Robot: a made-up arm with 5 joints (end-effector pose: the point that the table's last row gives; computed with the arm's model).
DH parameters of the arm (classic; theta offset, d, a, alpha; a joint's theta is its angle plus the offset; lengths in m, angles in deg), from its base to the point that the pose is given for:
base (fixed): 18.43 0 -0.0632 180
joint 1: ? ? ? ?
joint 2: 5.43 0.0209 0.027 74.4
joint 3: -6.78 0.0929 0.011 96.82
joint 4: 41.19 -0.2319 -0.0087 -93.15
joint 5: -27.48 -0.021 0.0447 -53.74
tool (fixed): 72.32 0.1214 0 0
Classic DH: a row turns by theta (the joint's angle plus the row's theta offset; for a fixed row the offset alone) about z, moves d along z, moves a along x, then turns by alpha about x.
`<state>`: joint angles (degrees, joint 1 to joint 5).
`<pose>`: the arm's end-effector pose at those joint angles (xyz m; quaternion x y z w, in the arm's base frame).
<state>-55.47 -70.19 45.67 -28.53 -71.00</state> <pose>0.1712 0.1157 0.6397 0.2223 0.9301 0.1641 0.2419</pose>
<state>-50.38 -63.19 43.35 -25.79 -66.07</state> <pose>0.1838 0.1055 0.6204 0.2934 0.9119 0.1796 0.2237</pose>
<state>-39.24 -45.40 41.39 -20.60 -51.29</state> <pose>0.2123 0.0850 0.5874 0.4761 0.8181 0.2631 0.1864</pose>
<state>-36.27 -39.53 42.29 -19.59 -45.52</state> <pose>0.2228 0.0777 0.5822 0.5390 0.7662 0.3020 0.1769</pose>
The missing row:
joint 1: -71.57 -0.68 0.01 -90
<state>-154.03 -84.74 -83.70 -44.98 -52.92</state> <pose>0.0358 0.0799 0.4231 -0.7054 0.3449 -0.4166 0.4581</pose>
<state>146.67 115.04 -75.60 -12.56 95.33</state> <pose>-0.2474 -0.0548 1.0062 -0.3448 -0.5655 0.6140 0.4293</pose>
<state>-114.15 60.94 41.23 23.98 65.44</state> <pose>-0.1586 0.2627 0.4767 0.7422 0.6013 0.2957 0.0125</pose>
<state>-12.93 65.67 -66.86 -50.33 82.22</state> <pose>0.0770 0.2681 0.9365 -0.6851 -0.0158 -0.5055 0.5244</pose>
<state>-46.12 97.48 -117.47 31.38 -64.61</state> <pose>-0.2027 0.1108 0.9047 -0.2933 0.5272 0.7529 0.2630</pose>
